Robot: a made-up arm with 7 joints.
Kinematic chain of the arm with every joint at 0, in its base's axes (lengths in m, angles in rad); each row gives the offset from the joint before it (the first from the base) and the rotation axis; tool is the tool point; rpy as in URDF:
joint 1: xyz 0 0 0 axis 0.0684 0.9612 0.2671
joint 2: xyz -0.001 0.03 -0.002 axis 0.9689 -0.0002 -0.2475
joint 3: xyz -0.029 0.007 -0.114 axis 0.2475 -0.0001 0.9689
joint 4: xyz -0.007 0 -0.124 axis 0.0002 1 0
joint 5: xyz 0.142 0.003 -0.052 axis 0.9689 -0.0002 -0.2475
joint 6: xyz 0.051 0 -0.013 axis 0.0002 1 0
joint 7: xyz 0.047 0 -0.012 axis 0.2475 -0.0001 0.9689
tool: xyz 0 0 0 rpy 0 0.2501 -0.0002
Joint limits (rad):
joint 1: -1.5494..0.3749
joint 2: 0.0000..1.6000
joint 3: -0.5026..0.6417
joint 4: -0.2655..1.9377
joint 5: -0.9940..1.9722
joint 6: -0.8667..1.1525
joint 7: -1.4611..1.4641
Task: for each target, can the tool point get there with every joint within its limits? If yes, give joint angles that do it. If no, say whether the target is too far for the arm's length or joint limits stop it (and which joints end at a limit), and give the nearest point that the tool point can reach.
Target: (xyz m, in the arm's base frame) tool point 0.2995 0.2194 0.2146
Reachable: yes | joints -1.3646 1.3367 -0.1768 0.3445 -0.3202 -0.5311 -0.7500
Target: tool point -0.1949 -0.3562 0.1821
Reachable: no: joint limits stop it (at a limit: joint 1, joint 2, joint 3, joint 4, joint 6) | nearest point 0.1721 -0.1929 0.1169 | short by 0.407 m
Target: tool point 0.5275 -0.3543 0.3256
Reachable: no: too far | nearest point 0.3643 -0.1785 0.1139 | short by 0.320 m
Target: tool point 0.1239 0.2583 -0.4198
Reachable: yes | joints -0.4509 0.5006 -0.3670 1.5808 -0.5617 -0.1353 -0.3228
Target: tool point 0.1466 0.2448 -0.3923
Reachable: yes | joints -0.1156 0.5103 0.0311 0.7573 -0.1966 0.1194 0.3053
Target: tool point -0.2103 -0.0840 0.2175
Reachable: no: joint limits stop it (at a limit: joint 1, joint 2, joint 3, joint 4, joint 6) | nearest point -0.0417 0.1612 0.2626 | short by 0.301 m
